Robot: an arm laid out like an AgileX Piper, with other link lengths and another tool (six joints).
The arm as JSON. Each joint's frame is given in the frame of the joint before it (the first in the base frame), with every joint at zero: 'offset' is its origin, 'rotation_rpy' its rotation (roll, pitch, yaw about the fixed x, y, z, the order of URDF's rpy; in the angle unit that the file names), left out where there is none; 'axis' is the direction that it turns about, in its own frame. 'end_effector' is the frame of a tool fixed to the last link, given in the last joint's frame.
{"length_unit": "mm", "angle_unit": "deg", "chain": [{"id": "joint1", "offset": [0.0, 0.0, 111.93], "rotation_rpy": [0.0, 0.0, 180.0], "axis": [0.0, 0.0, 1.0]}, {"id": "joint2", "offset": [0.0, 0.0, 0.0], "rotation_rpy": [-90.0, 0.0, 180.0], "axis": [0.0, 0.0, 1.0]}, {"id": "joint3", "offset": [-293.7, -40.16, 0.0], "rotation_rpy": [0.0, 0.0, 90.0], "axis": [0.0, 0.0, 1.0]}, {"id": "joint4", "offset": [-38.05, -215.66, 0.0], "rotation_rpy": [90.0, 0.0, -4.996], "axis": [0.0, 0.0, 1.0]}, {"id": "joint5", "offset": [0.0, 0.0, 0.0], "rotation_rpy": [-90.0, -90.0, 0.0], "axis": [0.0, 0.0, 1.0]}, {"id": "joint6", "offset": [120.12, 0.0, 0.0], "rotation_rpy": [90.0, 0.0, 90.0], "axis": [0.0, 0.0, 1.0]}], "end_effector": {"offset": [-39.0, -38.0, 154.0], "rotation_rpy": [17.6, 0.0, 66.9]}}
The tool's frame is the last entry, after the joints.
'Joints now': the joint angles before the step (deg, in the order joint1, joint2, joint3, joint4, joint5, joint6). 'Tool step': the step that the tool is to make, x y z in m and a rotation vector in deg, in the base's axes. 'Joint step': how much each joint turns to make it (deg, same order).
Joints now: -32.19, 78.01, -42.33, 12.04, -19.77, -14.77
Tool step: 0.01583, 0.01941, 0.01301, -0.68, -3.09, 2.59
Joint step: 4.00, 0.23, -0.10, 1.55, -3.23, 0.00
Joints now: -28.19, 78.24, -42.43, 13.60, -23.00, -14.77
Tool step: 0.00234, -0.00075, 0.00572, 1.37, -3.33, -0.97
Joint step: 1.67, 0.95, -0.27, 3.74, -3.13, -0.02
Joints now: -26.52, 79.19, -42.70, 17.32, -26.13, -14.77
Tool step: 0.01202, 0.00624, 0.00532, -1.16, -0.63, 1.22
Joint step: 1.55, 1.40, -1.11, 0.00, -1.51, -0.54
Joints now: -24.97, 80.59, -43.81, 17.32, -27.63, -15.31
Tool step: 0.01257, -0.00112, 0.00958, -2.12, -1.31, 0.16
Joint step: 0.88, 2.60, -2.00, 0.08, -2.95, -1.00
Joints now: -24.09, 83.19, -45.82, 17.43, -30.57, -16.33
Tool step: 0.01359, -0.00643, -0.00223, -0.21, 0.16, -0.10
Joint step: 0.01, 3.09, -2.62, 0.00, -0.46, -0.19
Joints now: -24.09, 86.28, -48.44, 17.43, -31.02, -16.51
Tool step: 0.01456, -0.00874, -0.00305, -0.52, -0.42, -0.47
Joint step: 0.00, 3.90, -2.67, -0.01, -1.91, 0.02
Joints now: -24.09, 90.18, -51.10, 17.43, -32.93, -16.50
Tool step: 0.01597, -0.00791, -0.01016, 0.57, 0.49, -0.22
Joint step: 0.11, 3.84, -2.90, 0.46, -0.28, -0.01
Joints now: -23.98, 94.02, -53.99, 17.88, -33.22, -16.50
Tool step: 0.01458, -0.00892, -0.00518, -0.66, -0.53, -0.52
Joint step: 0.00, 4.09, -2.82, -0.02, -2.12, 0.01
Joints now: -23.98, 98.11, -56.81, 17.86, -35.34, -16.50
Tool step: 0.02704, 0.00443, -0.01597, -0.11, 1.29, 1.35
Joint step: 1.68, 4.69, -3.46, 0.51, -0.28, -0.98
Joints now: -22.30, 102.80, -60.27, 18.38, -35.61, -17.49
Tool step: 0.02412, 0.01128, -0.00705, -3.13, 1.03, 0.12
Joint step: 3.25, 4.44, -3.15, 4.26, -2.91, -6.15
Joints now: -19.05, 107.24, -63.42, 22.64, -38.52, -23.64
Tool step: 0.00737, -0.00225, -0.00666, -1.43, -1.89, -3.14
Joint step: 2.46, 4.46, -2.06, 5.63, -6.25, -3.51
